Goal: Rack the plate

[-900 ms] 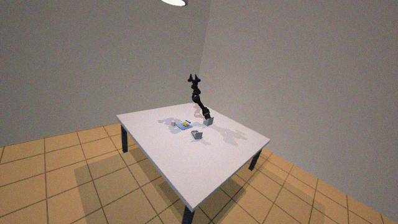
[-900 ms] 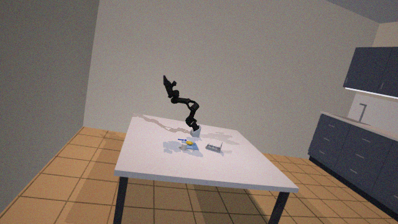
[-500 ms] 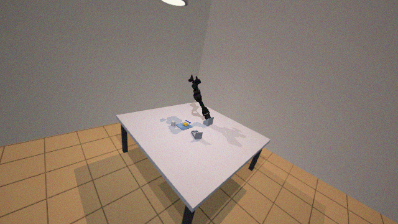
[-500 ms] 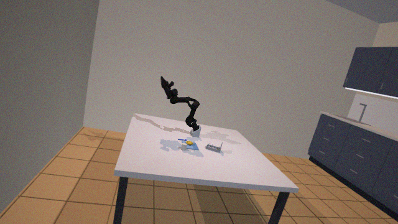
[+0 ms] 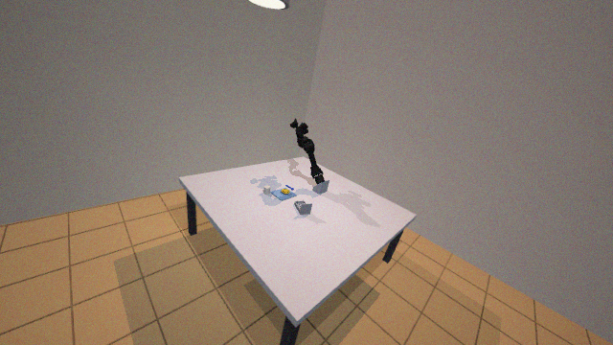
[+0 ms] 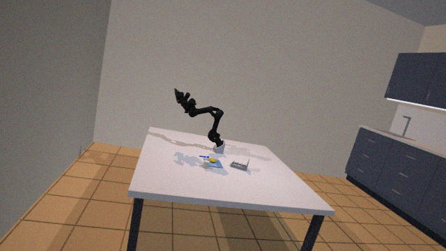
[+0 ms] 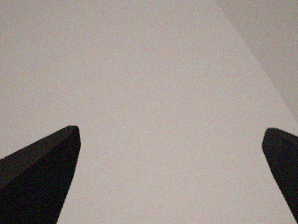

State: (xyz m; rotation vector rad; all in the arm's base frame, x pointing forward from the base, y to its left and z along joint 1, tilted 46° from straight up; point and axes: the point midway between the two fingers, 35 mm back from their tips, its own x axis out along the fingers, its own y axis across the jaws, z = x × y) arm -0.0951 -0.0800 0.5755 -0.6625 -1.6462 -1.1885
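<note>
The yellow plate is 440 mm below my gripper tip, 420 mm to the left of it and 340 mm ahead of it. From my gripper tip the other things lie so: grey dish rack 640 mm to the left, 430 mm below, 350 mm ahead; blue mat 450 mm below, 420 mm to the left, 360 mm ahead.
</note>
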